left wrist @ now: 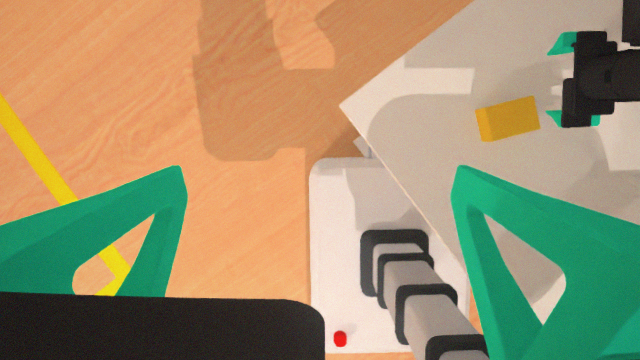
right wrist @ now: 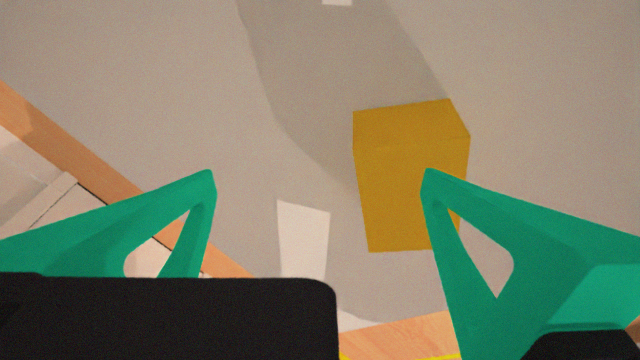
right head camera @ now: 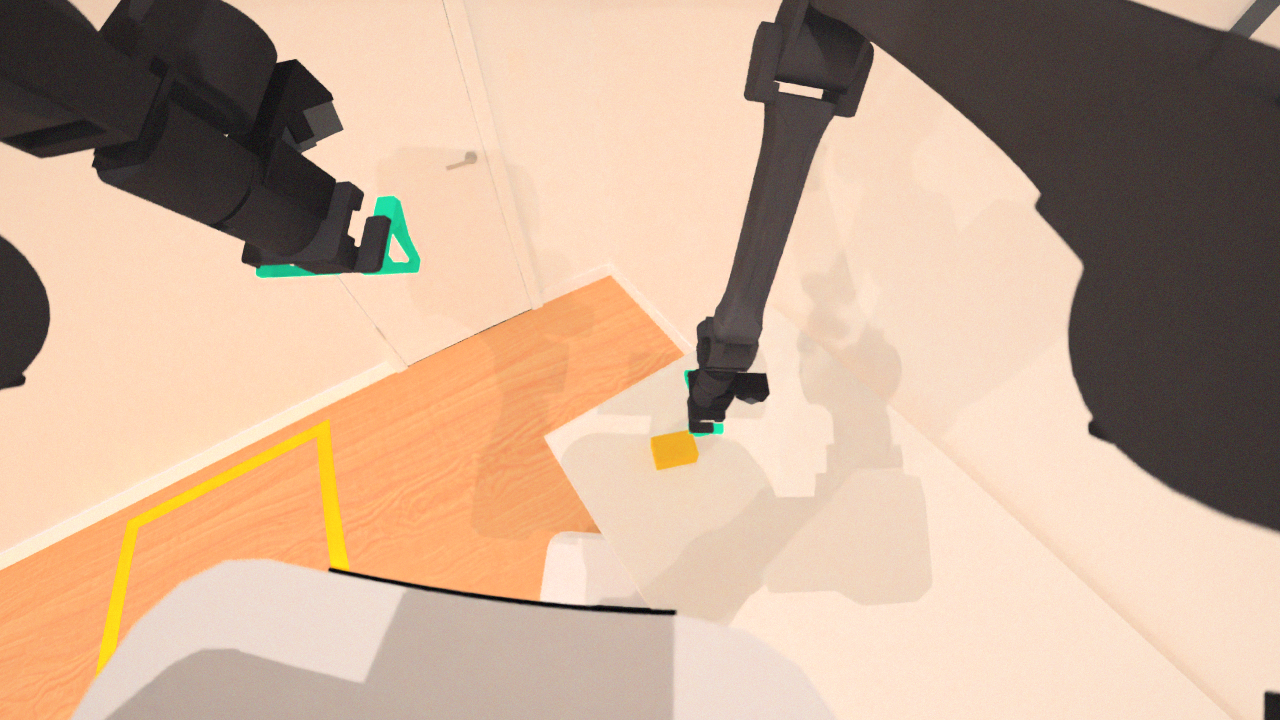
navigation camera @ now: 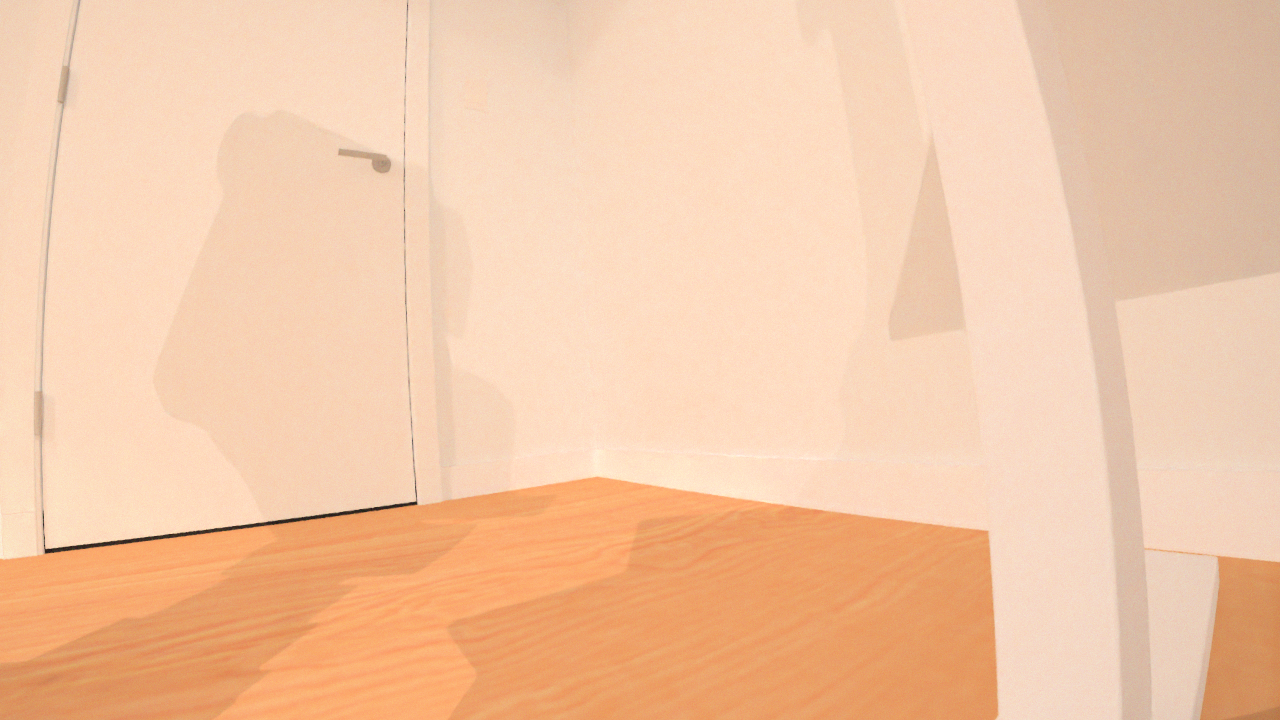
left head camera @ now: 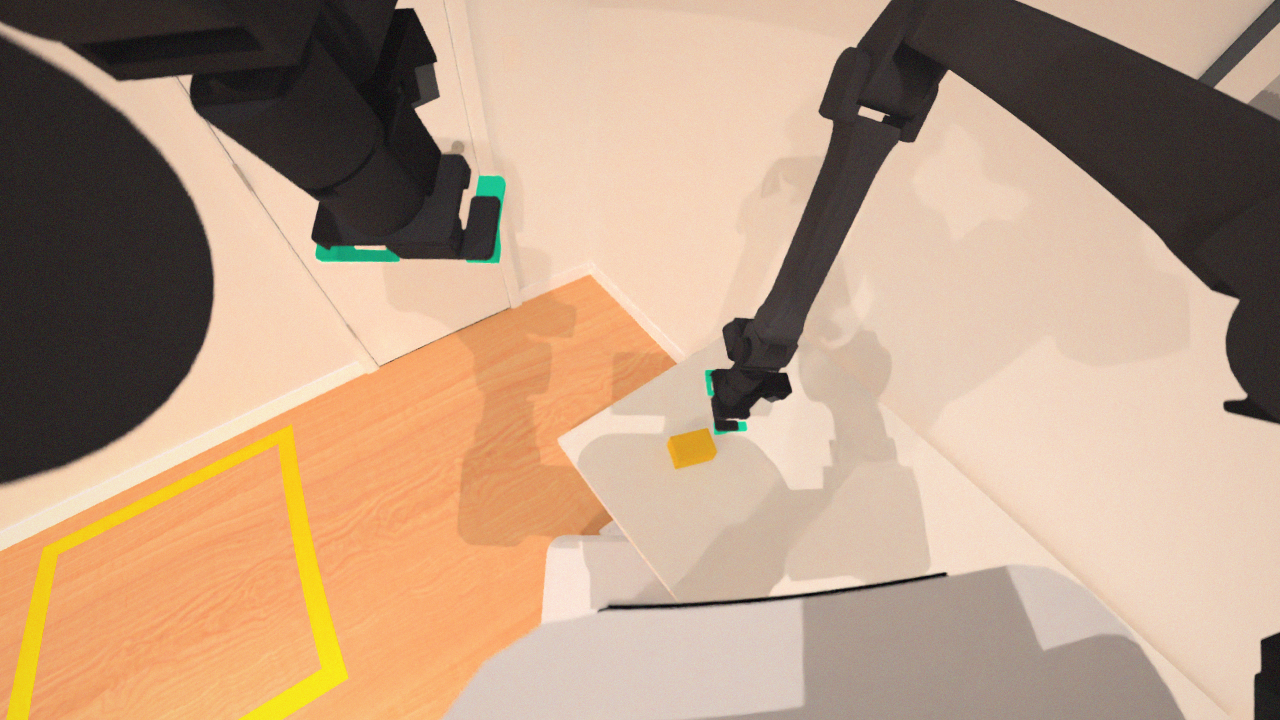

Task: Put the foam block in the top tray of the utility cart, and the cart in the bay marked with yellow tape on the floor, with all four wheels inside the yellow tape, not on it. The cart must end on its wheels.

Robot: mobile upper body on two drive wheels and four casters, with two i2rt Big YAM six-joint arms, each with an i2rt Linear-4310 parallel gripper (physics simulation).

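Observation:
The yellow foam block (left head camera: 691,448) (right head camera: 674,450) (left wrist: 507,119) (right wrist: 395,190) lies on the pale table (left head camera: 617,434) (right head camera: 595,431) (left wrist: 430,170) (right wrist: 125,100). My right gripper (left head camera: 716,407) (right head camera: 694,404) (left wrist: 549,83) (right wrist: 318,181) is open and empty, low over the table beside the block. In the right wrist view one fingertip overlaps the block; contact cannot be told. My left gripper (left head camera: 407,257) (right head camera: 338,274) (left wrist: 319,180) is open and empty, high up and away from the block. The yellow tape (left head camera: 308,555) (right head camera: 331,492) (left wrist: 35,150) marks a bay on the floor. The utility cart does not show in these views.
A white base (left wrist: 332,240) with a grey segmented column (left wrist: 422,285) and a red button (left wrist: 340,338) stands by the table edge. A door (navigation camera: 223,268) and walls meet near the floor corner. A white upright post (navigation camera: 1047,402) stands at the right of the navigation view.

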